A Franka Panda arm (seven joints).
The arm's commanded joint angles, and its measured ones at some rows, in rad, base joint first. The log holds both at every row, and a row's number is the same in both.
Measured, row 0:
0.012, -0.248, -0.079, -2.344, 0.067, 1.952, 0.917
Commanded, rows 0 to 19:
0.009, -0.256, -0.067, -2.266, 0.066, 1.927, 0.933
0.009, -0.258, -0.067, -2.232, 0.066, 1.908, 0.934
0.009, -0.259, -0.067, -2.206, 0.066, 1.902, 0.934
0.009, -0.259, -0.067, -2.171, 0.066, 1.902, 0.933
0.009, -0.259, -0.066, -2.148, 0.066, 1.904, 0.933
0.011, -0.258, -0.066, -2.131, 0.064, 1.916, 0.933
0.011, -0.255, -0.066, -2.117, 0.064, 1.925, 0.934
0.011, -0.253, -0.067, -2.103, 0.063, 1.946, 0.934
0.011, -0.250, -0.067, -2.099, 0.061, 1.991, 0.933
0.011, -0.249, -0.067, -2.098, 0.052, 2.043, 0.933
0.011, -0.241, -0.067, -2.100, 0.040, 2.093, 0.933
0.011, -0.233, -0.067, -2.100, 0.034, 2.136, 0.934
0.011, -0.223, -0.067, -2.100, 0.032, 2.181, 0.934
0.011, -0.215, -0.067, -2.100, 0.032, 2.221, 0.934
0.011, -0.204, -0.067, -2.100, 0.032, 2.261, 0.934
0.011, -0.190, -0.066, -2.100, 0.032, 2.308, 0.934
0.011, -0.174, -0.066, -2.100, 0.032, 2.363, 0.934
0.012, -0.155, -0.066, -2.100, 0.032, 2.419, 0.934
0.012, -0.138, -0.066, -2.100, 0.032, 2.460, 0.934
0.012, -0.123, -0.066, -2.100, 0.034, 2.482, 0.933
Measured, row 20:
0.012, -0.171, -0.074, -2.110, 0.053, 2.388, 0.917
